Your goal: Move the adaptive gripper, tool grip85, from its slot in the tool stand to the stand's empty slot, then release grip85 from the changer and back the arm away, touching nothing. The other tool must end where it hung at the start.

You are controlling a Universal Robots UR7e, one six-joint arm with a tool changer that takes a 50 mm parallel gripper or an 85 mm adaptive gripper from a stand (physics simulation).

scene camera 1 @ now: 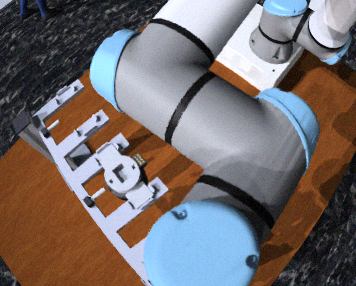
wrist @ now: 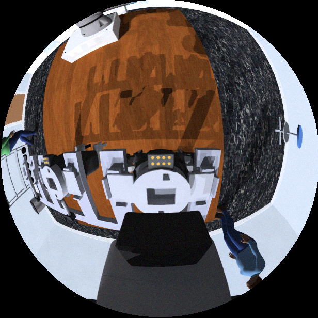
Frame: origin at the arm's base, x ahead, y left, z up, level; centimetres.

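Where they show: arm's base, link origin: (scene camera 1: 270,46).
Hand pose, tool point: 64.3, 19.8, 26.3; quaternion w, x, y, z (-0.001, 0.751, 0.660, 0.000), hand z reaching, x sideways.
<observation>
Things, the pixels of their centre, and the offset from my tool point, as dx, dy, dz. "pt": a spot on its surface instead. Level surfaces: height alone.
- tool, body centre: (scene camera 1: 133,185) -2.8, -17.7, -16.6
- prong, surface spot: (scene camera 1: 95,122) pt -5.9, -29.8, -8.7
- wooden table, surface height: dz -36.9
The tool stand (scene camera 1: 125,212) (wrist: 89,200) holds two tools. One tool (scene camera 1: 122,175) (wrist: 52,182) hangs in the middle slot; its round top plate is bare. The other tool (wrist: 161,192) hangs in the end slot with its plate and gold contacts showing; the arm hides it in scene camera 1. I cannot tell by looks which is grip85. The slot at the upper left, beside a prong (scene camera 1: 95,122), is empty. The black changer end (wrist: 162,235) carries no visible gripper and overlaps the end tool's near rim in view; their gap is unclear. The tools' fingers are unclear or hidden.
The arm's blue wrist cap (scene camera 1: 202,245) covers the stand's lower end in scene camera 1. The white robot base (scene camera 1: 247,65) (wrist: 87,42) stands across the wooden table (scene camera 1: 50,220) (wrist: 140,60). A dark floor (wrist: 250,140) lies beyond the table's right edge in the wrist view.
</observation>
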